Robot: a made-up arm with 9 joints. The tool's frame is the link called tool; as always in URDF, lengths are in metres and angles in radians. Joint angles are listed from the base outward.
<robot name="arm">
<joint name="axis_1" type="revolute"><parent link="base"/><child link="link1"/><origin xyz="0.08 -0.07 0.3"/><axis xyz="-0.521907 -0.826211 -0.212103"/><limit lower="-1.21" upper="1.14"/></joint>
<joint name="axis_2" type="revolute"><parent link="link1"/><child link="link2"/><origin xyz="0.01 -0.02 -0.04"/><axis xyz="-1 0 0"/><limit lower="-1.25" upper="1.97"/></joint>
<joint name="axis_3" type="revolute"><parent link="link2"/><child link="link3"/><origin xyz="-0.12 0 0.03"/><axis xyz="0.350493 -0.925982 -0.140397"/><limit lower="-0.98" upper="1.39"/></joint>
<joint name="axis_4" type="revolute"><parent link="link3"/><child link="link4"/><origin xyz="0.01 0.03 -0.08"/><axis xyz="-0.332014 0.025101 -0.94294"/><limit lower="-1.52" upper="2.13"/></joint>
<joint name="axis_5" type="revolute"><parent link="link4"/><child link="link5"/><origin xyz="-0.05 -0.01 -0.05"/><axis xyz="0 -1 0"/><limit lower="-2.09" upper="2.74"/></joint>
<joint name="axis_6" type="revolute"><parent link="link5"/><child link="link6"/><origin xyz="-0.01 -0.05 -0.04"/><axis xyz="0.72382 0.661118 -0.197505"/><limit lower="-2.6" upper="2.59"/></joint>
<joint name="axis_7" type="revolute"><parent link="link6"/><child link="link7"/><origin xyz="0.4 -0.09 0.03"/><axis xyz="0 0 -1"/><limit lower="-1.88" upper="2.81"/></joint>
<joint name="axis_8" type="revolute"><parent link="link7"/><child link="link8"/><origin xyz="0.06 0.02 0.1"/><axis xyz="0 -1 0"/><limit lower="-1.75" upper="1.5"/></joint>
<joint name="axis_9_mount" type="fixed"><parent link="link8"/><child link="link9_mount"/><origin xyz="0.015 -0.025 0"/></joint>
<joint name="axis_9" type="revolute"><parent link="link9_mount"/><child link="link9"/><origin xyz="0.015 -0.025 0"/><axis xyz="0.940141 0.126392 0.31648"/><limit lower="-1.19" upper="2.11"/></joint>
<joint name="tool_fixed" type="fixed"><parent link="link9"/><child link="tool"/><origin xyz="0 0.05 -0.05" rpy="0 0 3.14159"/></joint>
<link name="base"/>
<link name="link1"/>
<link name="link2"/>
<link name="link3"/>
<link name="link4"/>
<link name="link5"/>
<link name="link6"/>
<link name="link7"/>
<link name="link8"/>
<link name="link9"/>
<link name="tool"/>
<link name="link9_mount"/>
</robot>
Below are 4 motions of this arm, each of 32 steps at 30 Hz.
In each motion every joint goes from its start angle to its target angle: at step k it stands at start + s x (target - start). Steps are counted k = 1, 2, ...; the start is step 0. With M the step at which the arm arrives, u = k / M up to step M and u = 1 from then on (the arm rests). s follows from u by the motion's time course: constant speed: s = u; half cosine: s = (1 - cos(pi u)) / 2; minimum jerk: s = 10 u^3 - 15 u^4 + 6 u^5.
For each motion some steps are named. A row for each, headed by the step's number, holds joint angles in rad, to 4 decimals.
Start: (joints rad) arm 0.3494 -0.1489 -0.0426 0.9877 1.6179 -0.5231 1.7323 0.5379 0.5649
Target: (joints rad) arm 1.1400 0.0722 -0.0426 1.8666 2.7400 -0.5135 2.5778 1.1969 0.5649
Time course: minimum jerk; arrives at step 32
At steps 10, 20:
10: 0.4917 -0.1091 -0.0426 1.1459 1.8199 -0.5214 1.8845 0.6565 0.5649
20: 0.9224 0.0114 -0.0426 1.6247 2.4312 -0.5161 2.3451 1.0155 0.5649

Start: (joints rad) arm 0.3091 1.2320 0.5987 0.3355 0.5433 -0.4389 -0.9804 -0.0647 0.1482
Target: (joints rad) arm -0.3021 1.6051 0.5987 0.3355 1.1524 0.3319 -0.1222 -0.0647 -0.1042
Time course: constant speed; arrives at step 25
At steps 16, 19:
16: -0.0821 1.4708 0.5987 0.3355 0.9331 0.0544 -0.4312 -0.0647 -0.0133
19: -0.1554 1.5156 0.5987 0.3355 1.0062 0.1469 -0.3282 -0.0647 -0.0436

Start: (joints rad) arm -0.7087 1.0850 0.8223 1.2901 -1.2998 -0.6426 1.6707 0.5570 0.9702
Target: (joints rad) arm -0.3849 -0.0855 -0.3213 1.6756 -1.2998 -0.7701 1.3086 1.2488 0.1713
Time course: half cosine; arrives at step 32
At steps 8, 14, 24, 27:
8: -0.6613 0.9136 0.6548 1.3466 -1.2998 -0.6613 1.6177 0.6583 0.8532
14: -0.5784 0.6139 0.3621 1.4452 -1.2998 -0.6939 1.5250 0.8354 0.6487
24: -0.4323 0.0859 -0.1538 1.6191 -1.2998 -0.7514 1.3616 1.1475 0.2883
27: -0.4040 -0.0164 -0.2538 1.6528 -1.2998 -0.7626 1.3300 1.2080 0.2185

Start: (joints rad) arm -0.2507 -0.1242 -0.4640 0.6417 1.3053 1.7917 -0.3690 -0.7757 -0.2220
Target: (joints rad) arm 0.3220 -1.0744 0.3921 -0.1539 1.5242 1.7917 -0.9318 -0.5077 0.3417
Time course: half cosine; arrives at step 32
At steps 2, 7, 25, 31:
2: -0.2452 -0.1333 -0.4558 0.6341 1.3074 1.7917 -0.3744 -0.7731 -0.2166
7: -0.1857 -0.2320 -0.3668 0.5514 1.3301 1.7917 -0.4329 -0.7453 -0.1580
25: 0.2570 -0.9666 0.2949 -0.0636 1.4994 1.7917 -0.8679 -0.5381 0.2777
31: 0.3206 -1.0721 0.3900 -0.1520 1.5237 1.7917 -0.9304 -0.5083 0.3403

